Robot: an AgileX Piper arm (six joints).
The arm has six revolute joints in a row. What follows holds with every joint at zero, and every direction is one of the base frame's. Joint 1 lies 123 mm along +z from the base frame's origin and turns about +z. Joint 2 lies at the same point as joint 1 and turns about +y. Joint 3 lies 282.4 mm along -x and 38.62 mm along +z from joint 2 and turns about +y. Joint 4 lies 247.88 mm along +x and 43.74 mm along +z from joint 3 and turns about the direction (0.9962, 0, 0.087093). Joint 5 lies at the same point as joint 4 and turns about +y. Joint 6 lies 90.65 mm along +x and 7.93 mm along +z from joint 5 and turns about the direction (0.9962, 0, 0.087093). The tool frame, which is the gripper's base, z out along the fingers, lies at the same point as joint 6; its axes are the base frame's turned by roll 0, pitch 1.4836 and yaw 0 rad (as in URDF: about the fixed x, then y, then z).
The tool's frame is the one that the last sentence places.
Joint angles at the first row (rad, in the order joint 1, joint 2, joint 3, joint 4, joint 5, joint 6):
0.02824, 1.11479, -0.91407, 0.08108, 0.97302, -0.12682
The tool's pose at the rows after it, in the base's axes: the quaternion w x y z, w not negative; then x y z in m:
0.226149, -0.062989, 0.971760, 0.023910, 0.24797, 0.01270, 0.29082
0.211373, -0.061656, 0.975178, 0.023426, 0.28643, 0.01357, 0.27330
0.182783, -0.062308, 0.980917, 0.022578, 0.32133, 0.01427, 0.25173
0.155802, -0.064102, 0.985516, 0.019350, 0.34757, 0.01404, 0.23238
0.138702, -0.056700, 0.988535, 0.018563, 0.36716, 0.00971, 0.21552
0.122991, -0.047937, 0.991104, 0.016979, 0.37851, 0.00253, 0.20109
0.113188, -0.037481, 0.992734, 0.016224, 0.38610, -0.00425, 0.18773
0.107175, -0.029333, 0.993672, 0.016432, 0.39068, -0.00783, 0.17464
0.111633, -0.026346, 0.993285, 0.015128, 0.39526, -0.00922, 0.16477
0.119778, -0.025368, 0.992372, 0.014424, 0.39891, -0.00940, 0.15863
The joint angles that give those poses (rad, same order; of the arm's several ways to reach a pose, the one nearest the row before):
0.02822, 1.28962, -0.98498, 0.08001, 0.90008, -0.13653
0.02825, 1.44535, -1.06281, 0.08000, 0.85242, -0.13777
0.02826, 1.59917, -1.15244, 0.07617, 0.84647, -0.13858
0.02736, 1.72119, -1.23340, 0.06572, 0.85979, -0.13766
0.01442, 1.81386, -1.29536, 0.06383, 0.86381, -0.13490
-0.00450, 1.87690, -1.33083, 0.06102, 0.86818, -0.13490
-0.02174, 1.92460, -1.34924, 0.06020, 0.85884, -0.13143
-0.03062, 1.96136, -1.35230, 0.06118, 0.83731, -0.12577
-0.03328, 1.98874, -1.35313, 0.06026, 0.80162, -0.12344
-0.03327, 2.00596, -1.35314, 0.06132, 0.76794, -0.12342

